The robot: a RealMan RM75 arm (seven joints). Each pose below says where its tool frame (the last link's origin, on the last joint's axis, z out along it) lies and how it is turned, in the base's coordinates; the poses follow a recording.
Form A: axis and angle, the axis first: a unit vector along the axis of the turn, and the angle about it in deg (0 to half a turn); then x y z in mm.
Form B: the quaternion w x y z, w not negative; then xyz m. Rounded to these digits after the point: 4 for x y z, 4 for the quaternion.
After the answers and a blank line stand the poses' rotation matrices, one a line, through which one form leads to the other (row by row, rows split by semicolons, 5 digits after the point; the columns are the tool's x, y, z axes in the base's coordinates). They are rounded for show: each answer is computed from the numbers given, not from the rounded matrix.
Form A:
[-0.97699 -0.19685 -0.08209 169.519 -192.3 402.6 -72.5]
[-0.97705 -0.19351 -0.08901 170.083 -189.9 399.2 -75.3]
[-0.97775 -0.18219 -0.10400 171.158 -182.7 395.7 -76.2]
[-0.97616 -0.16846 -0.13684 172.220 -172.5 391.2 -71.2]
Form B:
[0.0913 -0.9729 -0.1960 -0.0817 -0.1923 0.4026 -0.0725]
[0.0864 -0.9734 -0.1928 -0.0887 -0.1899 0.3992 -0.0753]
[0.0771 -0.9748 -0.1816 -0.1037 -0.1827 0.3957 -0.0762]
[0.0678 -0.9739 -0.1681 -0.1365 -0.1725 0.3912 -0.0712]

0.90978 0.39637 0.12326; 0.36650 -0.90646 0.20977; 0.19487 -0.14567 -0.96995
0.90994 0.39064 0.13931; 0.35999 -0.91073 0.20246; 0.20596 -0.13408 -0.96933
0.91250 0.37014 0.17416; 0.33817 -0.92212 0.18796; 0.23017 -0.11262 -0.96661
0.90622 0.34590 0.24312; 0.30885 -0.93430 0.17804; 0.28873 -0.08625 -0.95352

